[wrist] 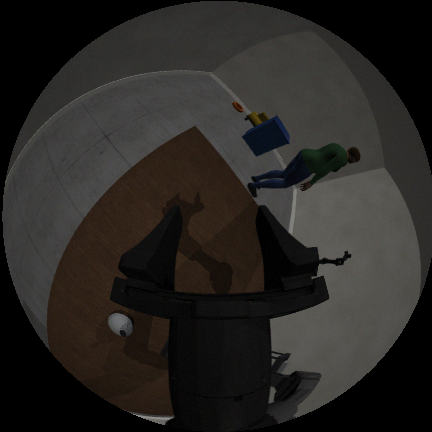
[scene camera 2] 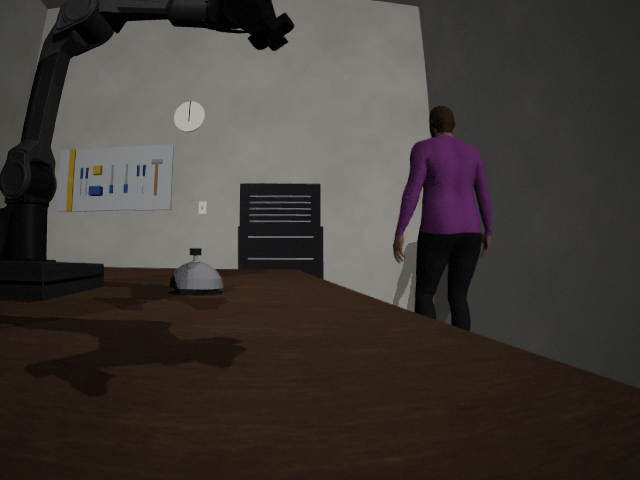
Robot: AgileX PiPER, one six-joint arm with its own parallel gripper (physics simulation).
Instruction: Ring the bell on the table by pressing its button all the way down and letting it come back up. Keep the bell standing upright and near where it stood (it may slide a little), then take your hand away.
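A silver dome bell with a dark base stands upright on the brown table. Its black button sits raised on a thin stem above the dome. My gripper is high above the table, well above and to the right of the bell in the scene view. Its two fingers stand wide apart in the wrist view, with nothing between them. In the wrist view the bell is at the lower left, outside the fingers.
The arm's base stands on the table left of the bell. A person in purple stands beyond the table's right edge. In the wrist view a person in green stands near a blue box. A dark tool chest stands behind.
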